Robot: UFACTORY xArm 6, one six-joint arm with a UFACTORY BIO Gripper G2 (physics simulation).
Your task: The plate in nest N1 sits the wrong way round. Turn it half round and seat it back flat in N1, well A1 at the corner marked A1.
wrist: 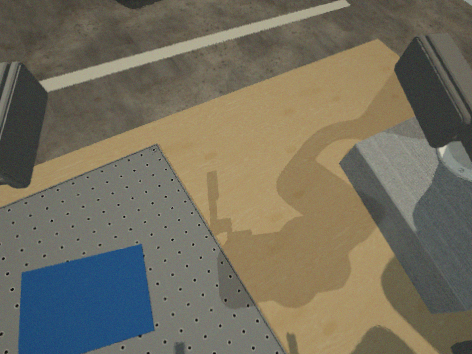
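Observation:
My gripper (pixel 225 115) is open, with one dark finger at the left edge and the other at the upper right of the wrist view. Nothing is between the fingers. It hangs above the table, over the far corner of a grey perforated board (pixel 115 210). The plate, nest N1 and the corner mark A1 do not show in this view.
A flat blue rectangle (pixel 86 300) lies on the perforated board. A grey block-shaped body (pixel 400 215) stands on the wooden table (pixel 260 125) at the right, with a pale rounded part by the right finger. Shadows fall on the table. A pale line (pixel 195 44) crosses the floor beyond.

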